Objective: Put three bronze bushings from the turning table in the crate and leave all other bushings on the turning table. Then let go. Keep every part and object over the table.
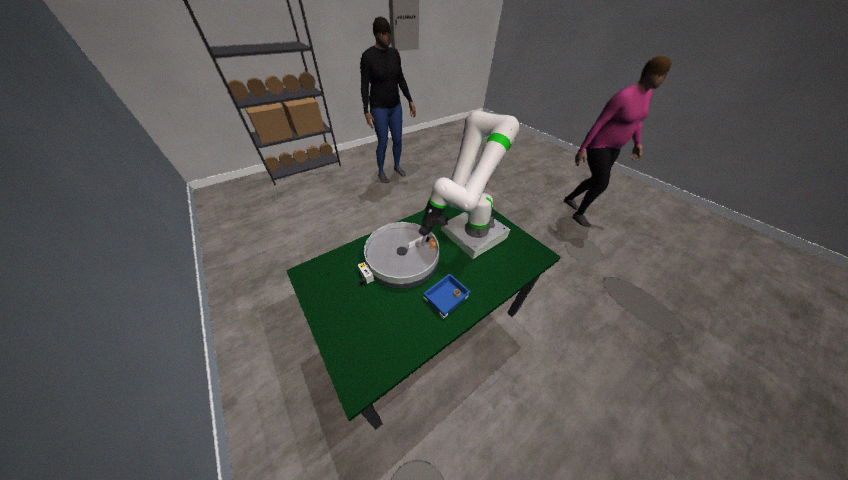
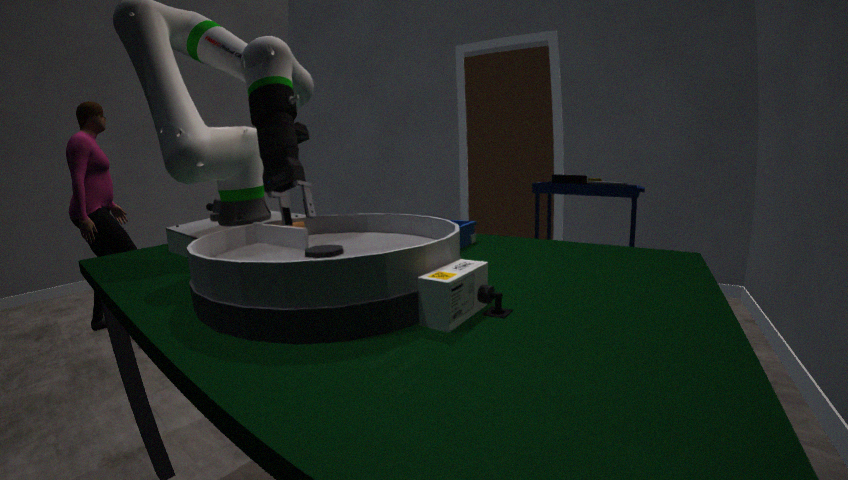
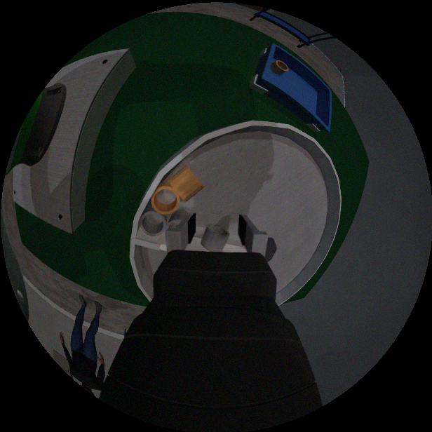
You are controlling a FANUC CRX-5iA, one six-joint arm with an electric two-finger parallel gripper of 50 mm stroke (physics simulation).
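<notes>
The turning table holds two bronze bushings near its wall: one bronze bushing lies on its side, touching an upright bronze bushing. A grey bushing stands beside them, another grey bushing is partly hidden by a finger. A further grey bushing shows below the gap between the fingers. My gripper is open and empty, low over the turning table near the divider. The blue crate holds one bronze bushing.
A white divider runs from the wall to the dark hub. The robot base stands close behind the turning table. A white box sits at its side. Two people stand beyond the green table.
</notes>
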